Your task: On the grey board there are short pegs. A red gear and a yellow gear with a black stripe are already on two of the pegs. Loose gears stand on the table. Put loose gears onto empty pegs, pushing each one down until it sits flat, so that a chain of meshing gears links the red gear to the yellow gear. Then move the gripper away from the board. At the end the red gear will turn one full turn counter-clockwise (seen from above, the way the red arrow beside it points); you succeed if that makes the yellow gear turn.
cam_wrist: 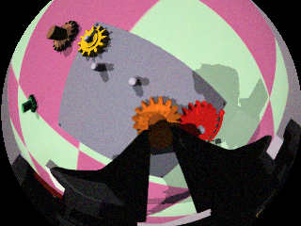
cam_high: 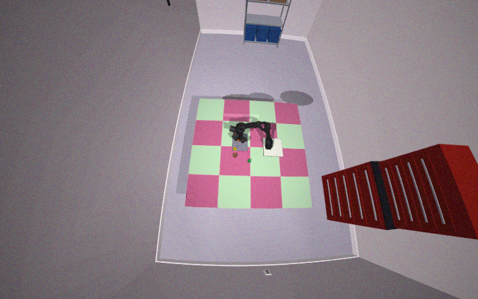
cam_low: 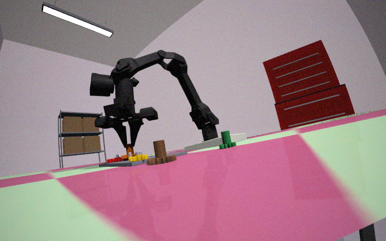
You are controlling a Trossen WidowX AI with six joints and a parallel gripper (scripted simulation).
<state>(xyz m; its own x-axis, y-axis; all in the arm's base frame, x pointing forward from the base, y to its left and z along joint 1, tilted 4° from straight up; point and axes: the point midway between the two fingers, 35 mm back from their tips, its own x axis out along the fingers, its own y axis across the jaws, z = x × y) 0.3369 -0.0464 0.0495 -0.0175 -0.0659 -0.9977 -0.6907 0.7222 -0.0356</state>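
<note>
Now: the orange gear 10 mm below my gripper tip. Round my gripper tip: grey board 40 mm below, 20 mm to the left, 20 mm behind; then red gear 50 mm to the right, 30 mm below, 20 mm ahead; then yellow gear 120 mm to the left, 30 mm below, 30 mm ahead.
</note>
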